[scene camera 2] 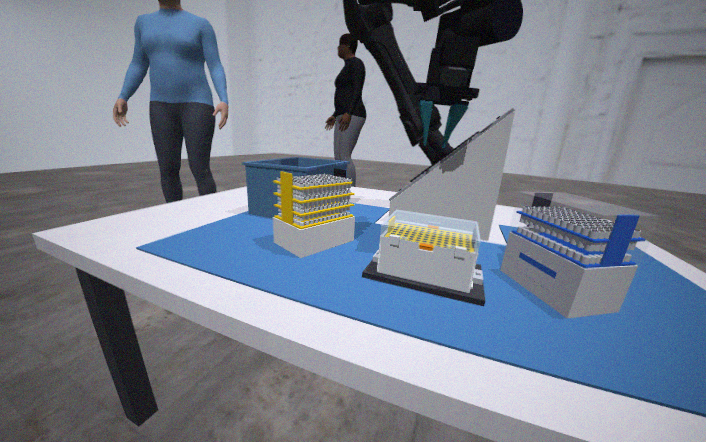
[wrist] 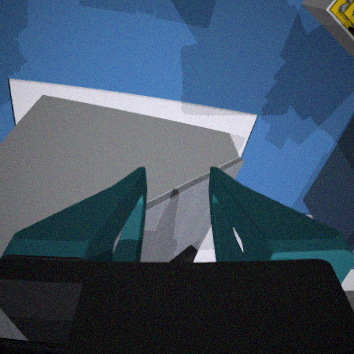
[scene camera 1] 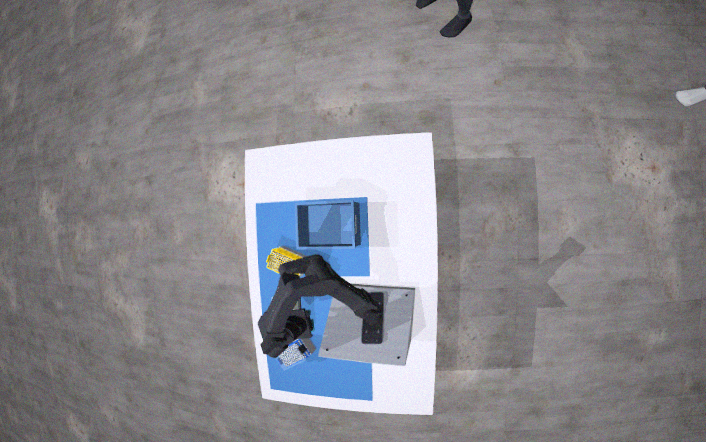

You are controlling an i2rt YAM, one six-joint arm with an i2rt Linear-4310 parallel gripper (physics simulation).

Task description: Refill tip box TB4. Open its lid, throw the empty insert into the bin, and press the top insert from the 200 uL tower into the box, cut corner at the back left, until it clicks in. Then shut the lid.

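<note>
The white tip box [scene camera 2: 424, 265] sits on a dark base in scene camera 2, its clear lid shut over a yellow insert [scene camera 2: 416, 234] with empty holes. The arm mostly hides the box in scene camera 1. The yellow tower [scene camera 1: 281, 259] [scene camera 2: 315, 203] [wrist: 345, 12] holds stacked inserts full of tips. The dark blue bin [scene camera 1: 328, 245] [scene camera 2: 260, 187] stands behind it. My gripper [scene camera 2: 435, 144] [wrist: 177, 177] is partly open and empty, fingers pointing down, high above and behind the box, near the slanted plate. The cut corner cannot be made out.
A blue tower [scene camera 1: 294, 354] [scene camera 2: 567, 242] with tips stands on the other side of the box. The slanted grey plate [scene camera 1: 388, 348] [scene camera 2: 468, 192] [wrist: 100, 150] rises behind the box, below my gripper. Two people stand beyond the table [scene camera 2: 67, 239].
</note>
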